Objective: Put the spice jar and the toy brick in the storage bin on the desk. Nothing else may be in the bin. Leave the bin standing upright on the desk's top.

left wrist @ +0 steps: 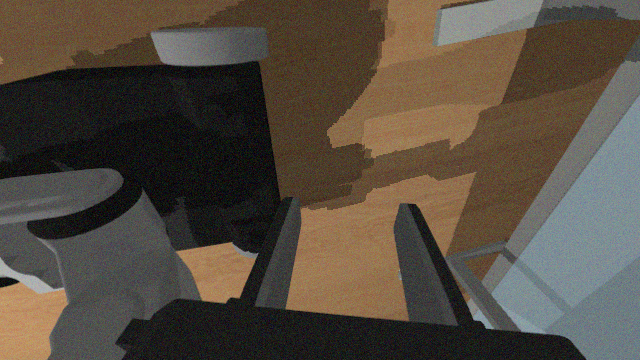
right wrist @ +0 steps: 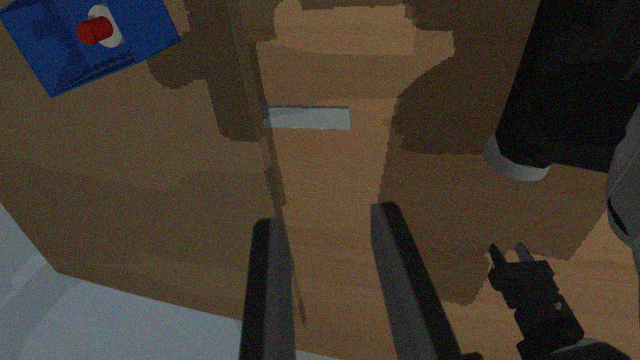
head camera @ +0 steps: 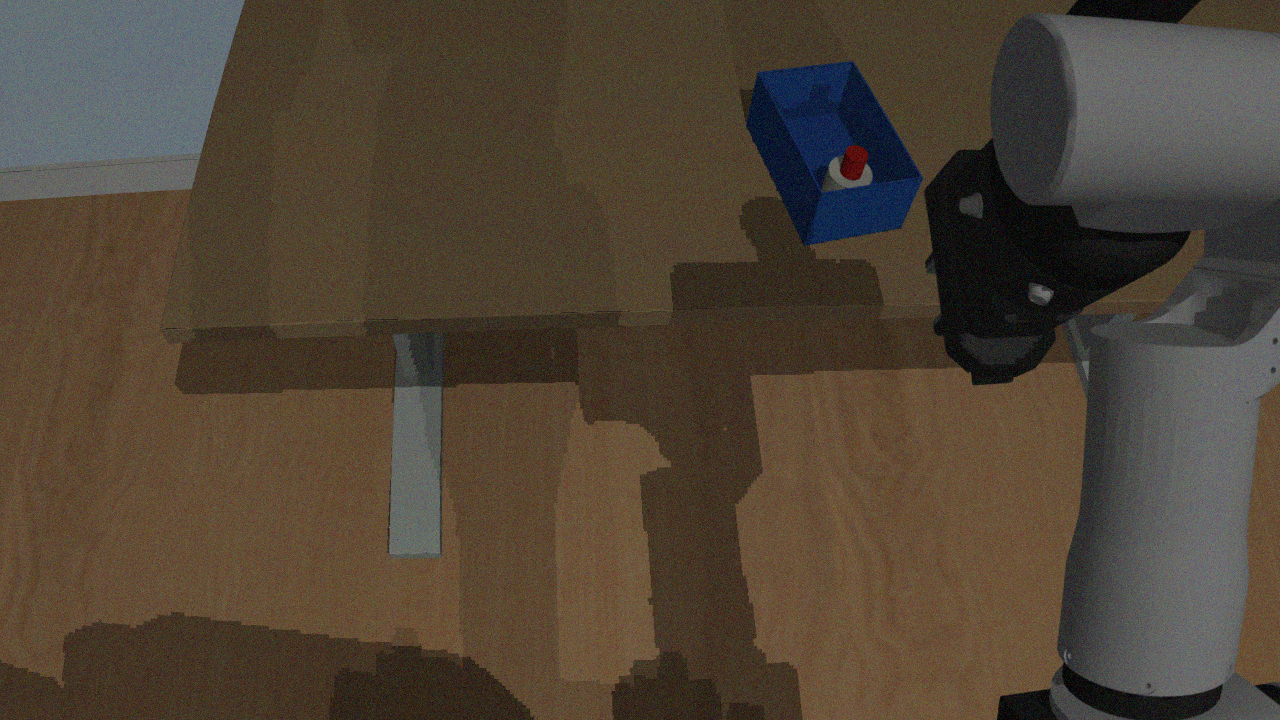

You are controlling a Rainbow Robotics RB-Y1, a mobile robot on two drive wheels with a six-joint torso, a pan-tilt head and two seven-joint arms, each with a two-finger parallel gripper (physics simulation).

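Frame: origin at the robot's base, x left, y up, z ahead, level; centimetres.
Seen in the pictures: left gripper, fingertip midpoint: point(left wrist: 347, 213) point(right wrist: 504, 245); right gripper, fingertip midpoint: point(right wrist: 327, 229) point(head camera: 944, 297).
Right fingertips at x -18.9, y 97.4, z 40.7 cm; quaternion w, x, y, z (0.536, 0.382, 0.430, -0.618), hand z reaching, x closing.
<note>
Offsets run from my right fingertips to a thing's top centre. Level surfaces: height alone.
The blue storage bin @(dx +0.1, dy -17.8, dz +32.1 cm) point(head camera: 863, 213) point(right wrist: 150, 30) stands upright on the desk @(dy -25.4 cm) point(head camera: 465, 179) point(right wrist: 150, 215), near its front edge. A white round jar with a red cap @(dx -0.8, dy -16.1, dz +26.6 cm) point(head camera: 854, 161) point(right wrist: 95, 30) stands inside at the bin's near end. The toy brick cannot be made out in these views. My right gripper point(right wrist: 327, 229) has its fingers apart with nothing between them; in the head camera its black body is to the right of the bin and its fingertips are hidden. My left gripper point(left wrist: 347, 213) point(right wrist: 504, 245) is open and empty above the floor, away from the desk.
A pale flat bar point(head camera: 416, 465) point(left wrist: 480, 24) point(right wrist: 310, 118) lies on the floor, partly under the desk's front edge. The black robot base point(left wrist: 215, 125) point(right wrist: 565, 75) stands in front of the desk. A pale wall point(head camera: 98, 80) is at the upper left of the head view.
</note>
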